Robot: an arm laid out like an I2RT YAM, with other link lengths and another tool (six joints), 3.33 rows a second.
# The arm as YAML. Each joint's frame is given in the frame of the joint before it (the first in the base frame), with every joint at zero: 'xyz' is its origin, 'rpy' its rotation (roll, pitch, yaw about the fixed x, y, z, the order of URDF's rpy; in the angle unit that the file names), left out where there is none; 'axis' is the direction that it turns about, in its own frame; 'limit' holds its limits. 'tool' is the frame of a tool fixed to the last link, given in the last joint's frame.
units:
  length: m
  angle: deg
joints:
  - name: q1
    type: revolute
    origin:
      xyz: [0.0, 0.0, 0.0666]
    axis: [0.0, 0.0, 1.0]
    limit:
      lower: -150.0
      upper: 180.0
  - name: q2
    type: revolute
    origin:
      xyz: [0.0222, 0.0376, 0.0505]
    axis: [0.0, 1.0, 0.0]
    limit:
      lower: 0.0
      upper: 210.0
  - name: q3
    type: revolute
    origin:
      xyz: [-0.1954, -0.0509, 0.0]
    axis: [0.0, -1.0, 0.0]
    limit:
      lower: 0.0
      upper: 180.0
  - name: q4
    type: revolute
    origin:
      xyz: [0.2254, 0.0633, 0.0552]
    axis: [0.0, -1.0, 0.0]
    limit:
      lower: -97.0
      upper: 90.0
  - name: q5
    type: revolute
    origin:
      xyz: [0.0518, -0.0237, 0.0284]
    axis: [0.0, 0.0, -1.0]
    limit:
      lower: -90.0
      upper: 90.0
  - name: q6
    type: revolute
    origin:
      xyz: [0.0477, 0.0, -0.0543]
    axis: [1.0, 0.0, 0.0]
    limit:
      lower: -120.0
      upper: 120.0
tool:
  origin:
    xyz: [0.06, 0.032, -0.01]
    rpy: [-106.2, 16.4, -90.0]
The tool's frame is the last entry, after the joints.
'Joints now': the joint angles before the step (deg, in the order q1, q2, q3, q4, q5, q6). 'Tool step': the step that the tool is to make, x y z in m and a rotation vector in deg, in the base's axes. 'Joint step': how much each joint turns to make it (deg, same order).
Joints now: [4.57 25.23 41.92 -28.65 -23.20 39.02]
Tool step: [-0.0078 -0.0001 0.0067 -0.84 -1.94 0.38]
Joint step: [0.02 -1.77 0.98 -1.33 -0.16 -1.14]
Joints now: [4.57 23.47 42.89 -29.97 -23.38 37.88]
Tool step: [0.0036 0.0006 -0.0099 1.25 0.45 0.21]
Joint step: [-0.06 -0.96 -3.32 2.54 -0.50 1.32]
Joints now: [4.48 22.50 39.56 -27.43 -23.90 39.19]
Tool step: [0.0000 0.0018 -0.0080 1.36 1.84 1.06]
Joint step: [0.07 -0.44 -1.87 0.29 -1.26 1.41]
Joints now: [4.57 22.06 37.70 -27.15 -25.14 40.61]
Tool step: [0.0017 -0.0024 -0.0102 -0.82 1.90 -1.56]
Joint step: [-0.07 -0.53 -1.40 -1.24 1.60 -0.36]
